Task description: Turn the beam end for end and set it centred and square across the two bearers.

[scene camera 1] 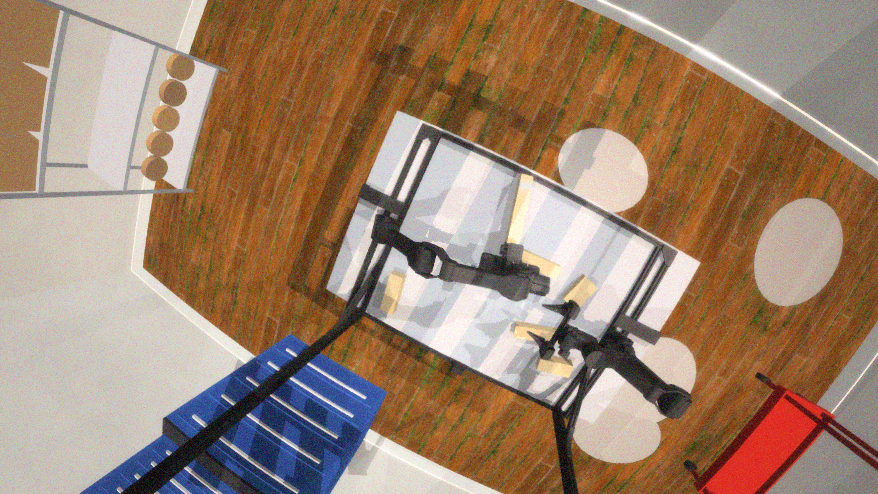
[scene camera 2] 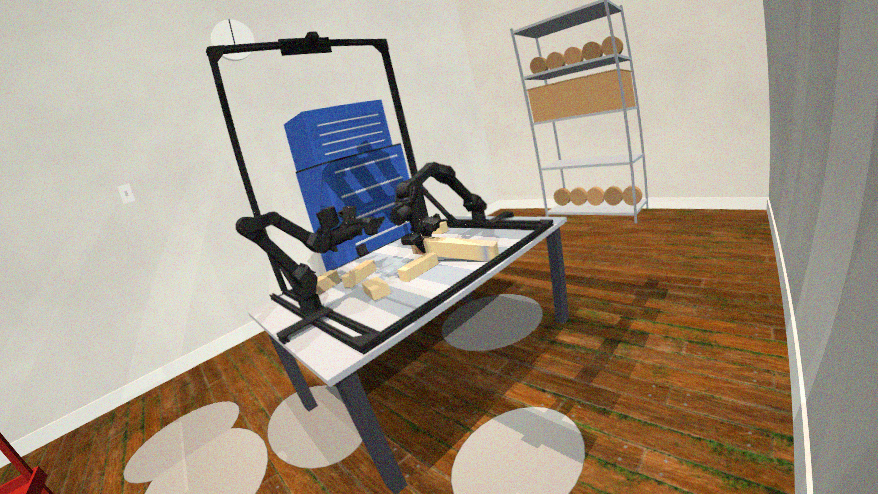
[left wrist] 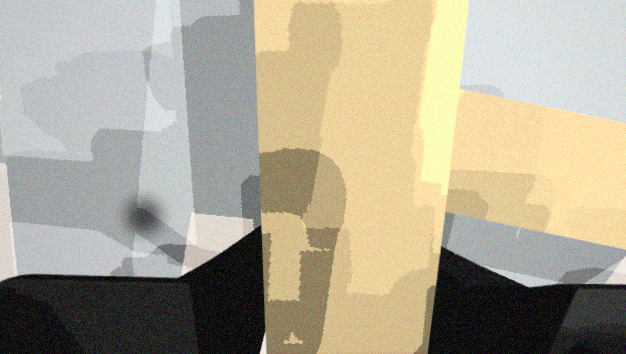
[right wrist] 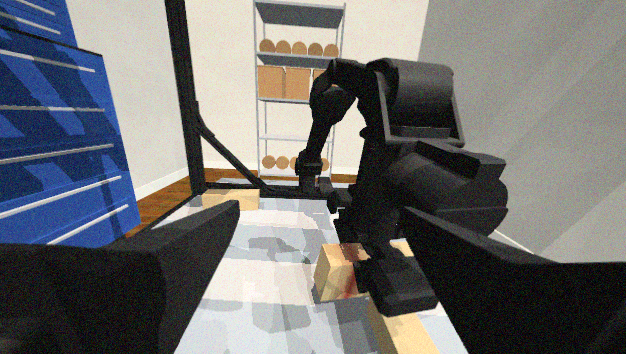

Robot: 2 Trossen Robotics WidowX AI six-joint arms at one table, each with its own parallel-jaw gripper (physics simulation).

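Frame: origin at the left arm's base, x back, y right, z up, level; metres.
Where they show: left gripper, fingertip midpoint: (scene camera 2: 427, 250) (left wrist: 330, 229) (right wrist: 355, 278); right gripper, fingertip midpoint: (scene camera 1: 534, 318) (scene camera 2: 377, 217) (right wrist: 321, 210); left arm's base at its link origin: (scene camera 1: 388, 225) (scene camera 2: 479, 222) (right wrist: 306, 190); right arm's base at its link origin: (scene camera 1: 614, 339) (scene camera 2: 311, 310).
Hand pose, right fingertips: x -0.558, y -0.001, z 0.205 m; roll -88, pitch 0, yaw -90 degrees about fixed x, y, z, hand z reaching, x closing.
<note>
Each offset is from my right fingertips to the top centre of the thing.
The long pale wood beam (scene camera 1: 518, 208) (scene camera 2: 461, 248) (left wrist: 380, 125) (right wrist: 336, 274) is between the fingers of my left gripper (scene camera 1: 513, 253) (scene camera 2: 422, 240) (left wrist: 330, 229), which is shut on it near its red-marked end. The beam is low over the table; contact with the table is unclear. One wood block {dz -0.180, dx +0.040, dy -0.117 m} (scene camera 1: 543, 262) (scene camera 2: 418, 267) (left wrist: 540, 170) (right wrist: 406, 332) lies beside that end, at an angle to the beam. Another block {dz -0.177, dx +0.444, dy +0.218 m} (scene camera 1: 392, 291) (right wrist: 231, 198) lies at the table's left in scene camera 1. I cannot tell which blocks are the bearers. My right gripper (scene camera 1: 536, 319) (scene camera 2: 372, 235) is open and empty.
Three more blocks lie near the right gripper: one {dz -0.186, dx -0.147, dy -0.094 m} (scene camera 1: 580, 290) (scene camera 2: 375, 287), a second {dz -0.180, dx -0.086, dy +0.106 m} (scene camera 1: 528, 331) (scene camera 2: 359, 274) and a third {dz -0.174, dx -0.209, dy +0.188 m} (scene camera 1: 554, 366) (scene camera 2: 327, 280). A black frame (scene camera 1: 509, 160) (scene camera 2: 457, 294) edges the table. A blue cabinet (scene camera 2: 303, 138) stands behind it.
</note>
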